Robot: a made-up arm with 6 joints.
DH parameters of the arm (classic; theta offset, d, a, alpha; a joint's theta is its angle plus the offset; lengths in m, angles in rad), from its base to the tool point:
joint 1: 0 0.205 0 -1.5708
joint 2: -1.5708 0 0.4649 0
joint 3: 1.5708 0.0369 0 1.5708
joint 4: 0 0.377 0 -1.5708
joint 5: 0 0 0 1.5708
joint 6: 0 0.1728 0 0
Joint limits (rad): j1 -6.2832..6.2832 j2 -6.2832..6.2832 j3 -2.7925..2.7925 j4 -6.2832..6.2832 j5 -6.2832..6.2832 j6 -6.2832..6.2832
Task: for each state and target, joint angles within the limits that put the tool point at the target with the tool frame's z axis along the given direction. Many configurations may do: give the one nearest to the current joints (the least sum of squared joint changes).
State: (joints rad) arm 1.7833 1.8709 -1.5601 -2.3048 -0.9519 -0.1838
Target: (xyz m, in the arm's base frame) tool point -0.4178 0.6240 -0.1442 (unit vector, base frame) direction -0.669 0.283 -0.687
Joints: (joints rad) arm 1.9978 2.4557 -1.2349 -2.6060 -1.3009 -0.1838
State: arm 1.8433 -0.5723 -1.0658 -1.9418 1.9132 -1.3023
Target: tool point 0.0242 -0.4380 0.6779 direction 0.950 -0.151 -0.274
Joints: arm 1.3282 -0.1320 -1.2807 -1.8335 1.6948 -1.3023
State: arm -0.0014 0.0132 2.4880 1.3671 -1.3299 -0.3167
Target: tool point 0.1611 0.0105 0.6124 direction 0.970 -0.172 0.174
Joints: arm 0.5960 -0.8603 2.2332 1.5246 -0.7578 -0.3167
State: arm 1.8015 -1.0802 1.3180 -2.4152 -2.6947 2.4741
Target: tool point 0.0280 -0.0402 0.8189 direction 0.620 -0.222 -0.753
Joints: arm 2.6798 -0.3333 0.9631 -2.4017 -3.2568 2.4741
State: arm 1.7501 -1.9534 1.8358 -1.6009 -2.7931 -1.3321
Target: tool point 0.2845 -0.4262 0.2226 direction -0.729 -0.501 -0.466
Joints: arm 2.5197 -2.1428 1.7606 -1.6966 -2.1467 -1.3321
